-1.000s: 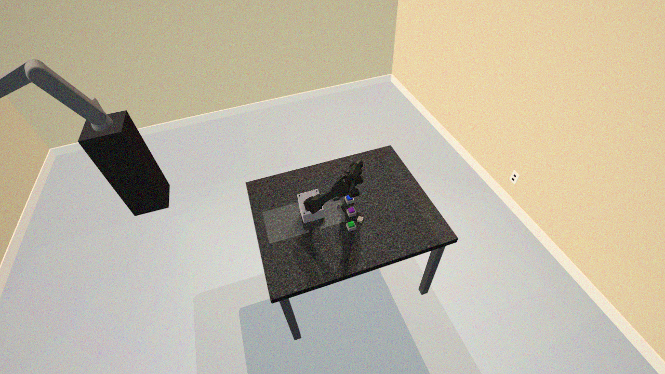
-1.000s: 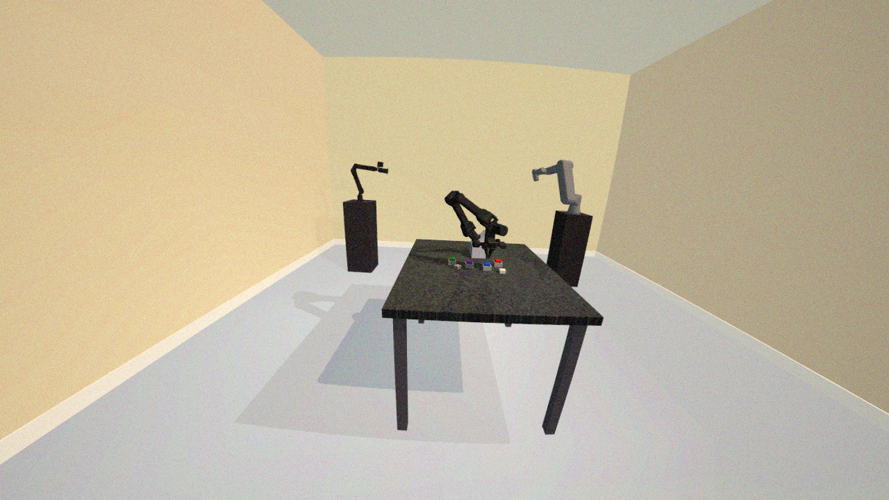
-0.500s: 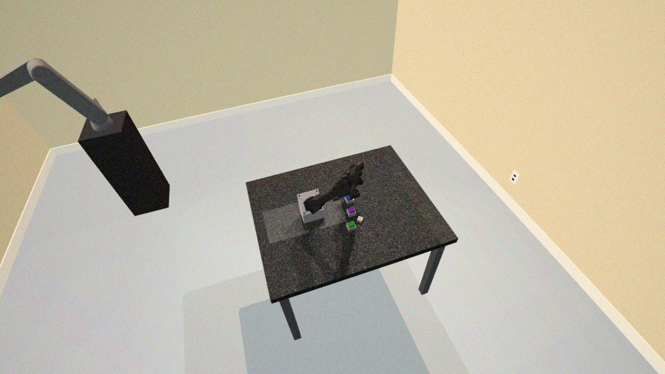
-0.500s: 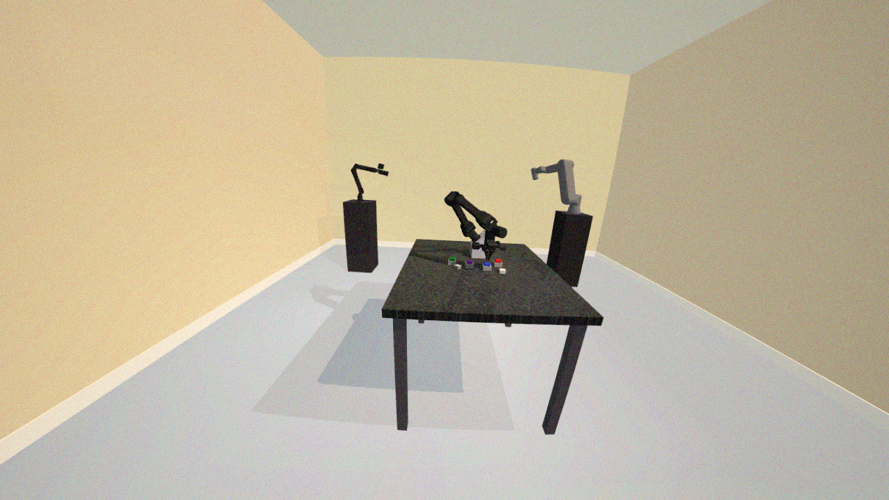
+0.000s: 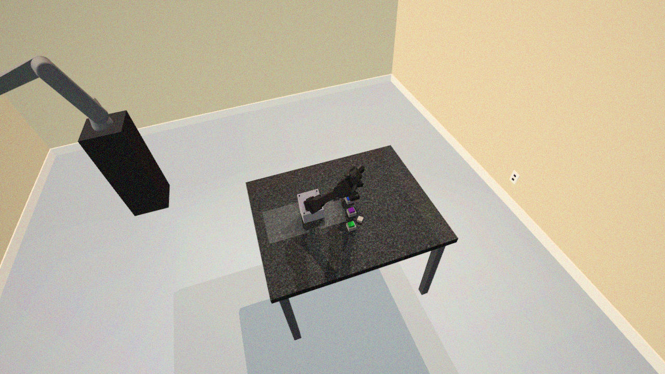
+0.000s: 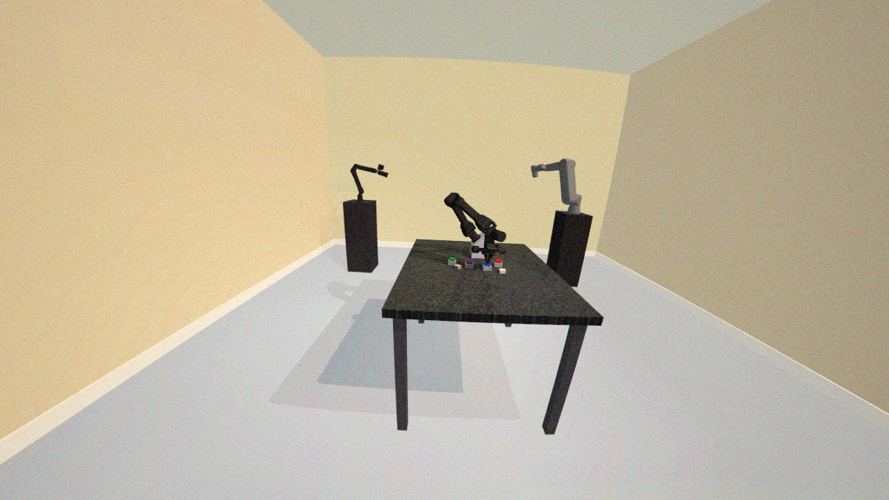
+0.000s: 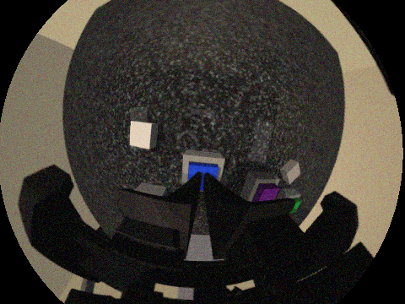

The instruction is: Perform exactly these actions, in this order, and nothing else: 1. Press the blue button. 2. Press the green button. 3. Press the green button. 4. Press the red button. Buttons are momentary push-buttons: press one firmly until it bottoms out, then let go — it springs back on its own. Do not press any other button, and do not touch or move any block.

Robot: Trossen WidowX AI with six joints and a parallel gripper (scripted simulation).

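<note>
Now: the blue button 1 cm below my gripper tip. From my gripper tip the other things lie so: white block: 8 cm to the left, 4 cm ahead, 2 cm below; red button: 8 cm to the left, 7 cm behind; purple button: 10 cm to the right, 3 cm behind.
</note>
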